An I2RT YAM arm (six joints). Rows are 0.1 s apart.
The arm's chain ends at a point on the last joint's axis. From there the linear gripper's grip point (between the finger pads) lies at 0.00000 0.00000 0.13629 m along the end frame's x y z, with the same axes.
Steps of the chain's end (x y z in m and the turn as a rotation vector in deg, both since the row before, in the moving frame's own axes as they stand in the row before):
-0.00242 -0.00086 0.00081 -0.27 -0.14 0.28
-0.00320 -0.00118 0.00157 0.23 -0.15 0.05
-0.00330 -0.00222 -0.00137 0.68 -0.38 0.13
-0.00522 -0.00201 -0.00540 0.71 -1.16 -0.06
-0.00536 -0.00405 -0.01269 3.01 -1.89 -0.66
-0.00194 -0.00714 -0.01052 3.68 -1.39 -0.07
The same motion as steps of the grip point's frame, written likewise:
-0.00275 -0.00022 0.00081 -0.27 -0.14 0.28
-0.00356 -0.00173 0.00157 0.23 -0.15 0.05
-0.00420 -0.00384 -0.00138 0.68 -0.38 0.13
-0.00798 -0.00370 -0.00544 0.71 -1.16 -0.06
-0.00989 -0.01118 -0.01295 3.01 -1.89 -0.66
-0.00525 -0.01588 -0.01084 3.68 -1.39 -0.07

